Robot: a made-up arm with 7 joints. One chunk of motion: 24 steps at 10 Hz.
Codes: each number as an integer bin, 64 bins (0 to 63) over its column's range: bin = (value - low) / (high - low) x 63, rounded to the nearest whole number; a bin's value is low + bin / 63 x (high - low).
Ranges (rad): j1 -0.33..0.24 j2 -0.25..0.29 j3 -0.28..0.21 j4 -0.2..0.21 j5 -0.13..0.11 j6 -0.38..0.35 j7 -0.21..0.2
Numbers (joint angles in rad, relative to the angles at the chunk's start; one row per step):
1: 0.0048 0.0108 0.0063 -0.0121 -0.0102 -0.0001 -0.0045
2: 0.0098 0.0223 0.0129 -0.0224 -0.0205 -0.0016 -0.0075
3: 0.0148 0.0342 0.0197 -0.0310 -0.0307 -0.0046 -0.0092
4: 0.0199 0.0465 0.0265 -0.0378 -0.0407 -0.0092 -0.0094
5: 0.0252 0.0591 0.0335 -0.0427 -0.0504 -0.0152 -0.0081
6: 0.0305 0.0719 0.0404 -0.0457 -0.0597 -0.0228 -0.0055
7: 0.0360 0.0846 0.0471 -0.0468 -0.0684 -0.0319 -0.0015
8: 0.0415 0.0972 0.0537 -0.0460 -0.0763 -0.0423 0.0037
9: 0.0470 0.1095 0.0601 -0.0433 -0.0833 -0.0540 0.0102
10: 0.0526 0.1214 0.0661 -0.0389 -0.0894 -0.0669 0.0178
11: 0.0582 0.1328 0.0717 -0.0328 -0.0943 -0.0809 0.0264
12: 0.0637 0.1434 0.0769 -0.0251 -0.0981 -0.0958 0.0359
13: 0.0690 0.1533 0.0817 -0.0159 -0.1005 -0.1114 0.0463
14: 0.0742 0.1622 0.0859 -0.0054 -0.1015 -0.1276 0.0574
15: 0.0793 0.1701 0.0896 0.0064 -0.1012 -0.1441 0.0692
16: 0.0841 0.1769 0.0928 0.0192 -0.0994 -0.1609 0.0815
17: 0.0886 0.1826 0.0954 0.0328 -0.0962 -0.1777 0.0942
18: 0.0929 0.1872 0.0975 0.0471 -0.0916 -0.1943 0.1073
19: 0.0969 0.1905 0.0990 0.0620 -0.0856 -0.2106 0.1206
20: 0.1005 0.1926 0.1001 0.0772 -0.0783 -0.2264 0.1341
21: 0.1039 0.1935 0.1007 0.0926 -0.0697 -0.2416 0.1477
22: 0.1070 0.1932 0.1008 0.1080 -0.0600 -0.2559 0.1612
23: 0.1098 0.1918 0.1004 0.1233 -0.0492 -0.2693 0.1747
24: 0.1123 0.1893 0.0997 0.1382 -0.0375 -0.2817 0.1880
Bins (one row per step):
1: 37 30 37 29 31 33 32
2: 38 32 38 27 29 33 31
3: 38 33 39 26 26 32 31
4: 39 35 39 25 23 32 31
5: 39 36 40 24 21 31 31
6: 40 38 41 24 18 31 31
7: 40 39 42 24 16 30 32
8: 41 41 43 24 14 29 33
9: 42 42 44 24 12 28 34
10: 42 43 44 25 11 27 35
11: 43 45 45 26 9 26 36
12: 44 46 46 27 8 25 38
13: 44 47 47 28 8 23 39
14: 45 48 47 30 7 22 41
15: 45 49 48 32 8 20 43
16: 46 50 48 34 8 19 45
17: 46 50 48 36 9 17 47
18: 47 51 49 38 10 16 49
19: 47 51 49 40 12 15 51
20: 48 52 49 43 14 13 53
21: 48 52 49 45 16 12 55
22: 48 52 49 47 18 11 57
23: 49 52 49 50 21 10 59
24: 49 51 49 52 24 8 61

